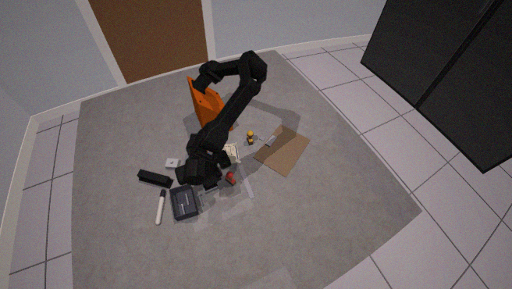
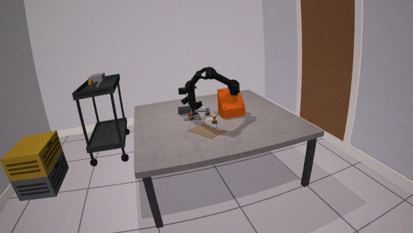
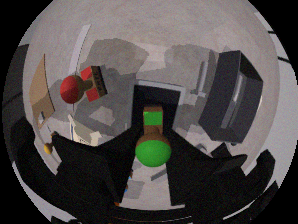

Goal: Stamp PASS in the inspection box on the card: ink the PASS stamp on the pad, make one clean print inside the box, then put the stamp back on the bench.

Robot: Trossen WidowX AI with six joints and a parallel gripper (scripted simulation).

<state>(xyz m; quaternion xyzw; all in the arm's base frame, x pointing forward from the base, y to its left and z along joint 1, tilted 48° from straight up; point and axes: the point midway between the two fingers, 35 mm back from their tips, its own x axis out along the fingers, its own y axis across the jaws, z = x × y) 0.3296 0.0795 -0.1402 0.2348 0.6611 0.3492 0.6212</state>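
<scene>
Right now my gripper tip is 3 cm above the dark ink pad. The rest, counted from my gripper tip: green-knobbed stamp: right at my gripper tip; then blue stamp: 12 cm behind, 2 cm to the left, 1 cm below; then red-knobbed stamp: 8 cm to the left, 2 cm ahead, 1 cm below.
</scene>
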